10 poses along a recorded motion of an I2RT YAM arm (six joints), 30 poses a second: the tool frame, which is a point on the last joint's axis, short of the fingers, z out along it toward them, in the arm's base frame.
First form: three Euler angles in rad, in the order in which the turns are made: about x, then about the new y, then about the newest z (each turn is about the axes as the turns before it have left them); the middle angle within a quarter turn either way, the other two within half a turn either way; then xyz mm.
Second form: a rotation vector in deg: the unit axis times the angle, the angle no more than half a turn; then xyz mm. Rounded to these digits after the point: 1 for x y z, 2 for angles.
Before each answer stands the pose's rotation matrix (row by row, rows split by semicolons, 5 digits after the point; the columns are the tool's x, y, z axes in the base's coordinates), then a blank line. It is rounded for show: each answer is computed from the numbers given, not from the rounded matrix.
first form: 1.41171 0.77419 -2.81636 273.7 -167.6 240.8
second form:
-0.67751 0.22846 0.69914; -0.70474 0.07046 -0.70596; -0.21055 -0.97100 0.11327

-27.57 94.62 -97.06 273.7 -167.6 240.8
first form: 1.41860 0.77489 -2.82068 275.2 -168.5 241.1
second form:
-0.67802 0.22538 0.69964; -0.70407 0.07427 -0.70624; -0.21113 -0.97144 0.10832

-27.64 94.91 -96.86 275.2 -168.5 241.1
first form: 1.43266 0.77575 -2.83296 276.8 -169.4 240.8
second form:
-0.68016 0.21685 0.70025; -0.70264 0.07949 -0.70710; -0.20900 -0.97296 0.09830

-27.93 95.52 -96.60 276.8 -169.4 240.8
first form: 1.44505 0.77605 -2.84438 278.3 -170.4 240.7
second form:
-0.68240 0.20901 0.70047; -0.70120 0.08360 -0.70805; -0.20655 -0.97433 0.08951

-28.20 96.07 -96.41 278.3 -170.4 240.7
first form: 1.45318 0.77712 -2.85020 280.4 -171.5 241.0
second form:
-0.68288 0.20482 0.70123; -0.70074 0.08766 -0.70801; -0.20648 -0.97487 0.08366

-28.34 96.41 -96.18 280.4 -171.5 241.0
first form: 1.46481 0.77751 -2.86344 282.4 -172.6 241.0
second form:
-0.68527 0.19568 0.70151; -0.69981 0.08982 -0.70866; -0.20168 -0.97655 0.07539

-28.74 96.91 -96.09 282.4 -172.6 241.0
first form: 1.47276 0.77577 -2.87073 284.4 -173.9 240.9
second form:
-0.68785 0.19101 0.70027; -0.69768 0.09215 -0.71045; -0.20024 -0.97725 0.06987

-28.83 97.31 -96.03 284.4 -173.9 240.9
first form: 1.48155 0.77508 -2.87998 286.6 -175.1 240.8
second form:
-0.69006 0.18476 0.69977; -0.69632 0.09417 -0.71152; -0.19736 -0.97826 0.06367

-29.05 97.71 -95.97 286.6 -175.1 240.8
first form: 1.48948 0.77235 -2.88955 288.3 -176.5 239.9
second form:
-0.69364 0.17863 0.69782; -0.69380 0.09479 -0.71391; -0.19367 -0.97934 0.05818

-29.22 98.14 -96.04 288.3 -176.5 239.9
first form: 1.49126 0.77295 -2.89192 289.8 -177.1 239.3
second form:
-0.69366 0.17688 0.69825; -0.69409 0.09499 -0.71359; -0.19255 -0.97964 0.05688

-29.33 98.20 -96.01 289.8 -177.1 239.3
